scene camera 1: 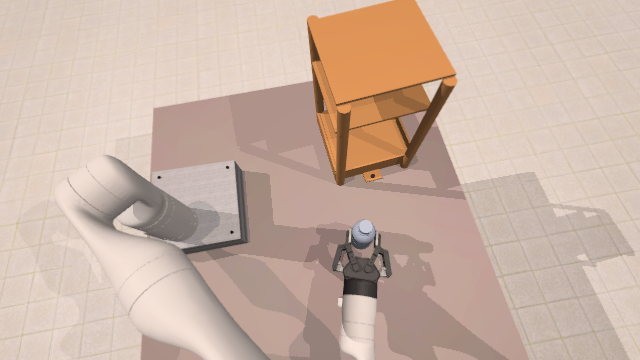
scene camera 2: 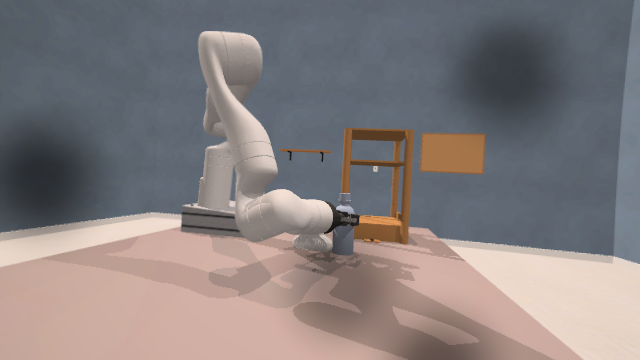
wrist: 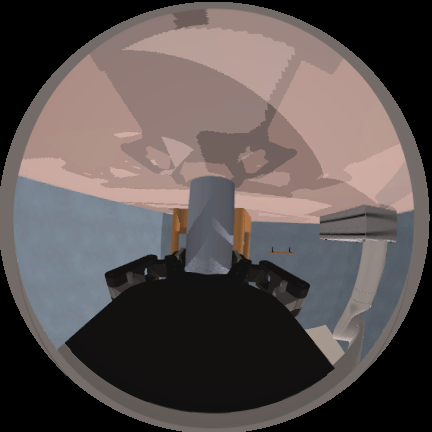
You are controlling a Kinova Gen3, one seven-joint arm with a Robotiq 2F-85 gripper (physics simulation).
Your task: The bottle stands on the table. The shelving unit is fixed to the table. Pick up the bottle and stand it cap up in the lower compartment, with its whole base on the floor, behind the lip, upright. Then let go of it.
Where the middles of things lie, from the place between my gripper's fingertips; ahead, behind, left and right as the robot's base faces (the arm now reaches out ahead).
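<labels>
My gripper is 1 cm above the blue-grey bottle [scene camera 2: 343, 236] and 1 cm to the left of it. And there's an orange shelving unit [scene camera 1: 369, 69], which is 10 cm above my gripper, 10 cm ahead of it and 28 cm to the left of it.
</labels>
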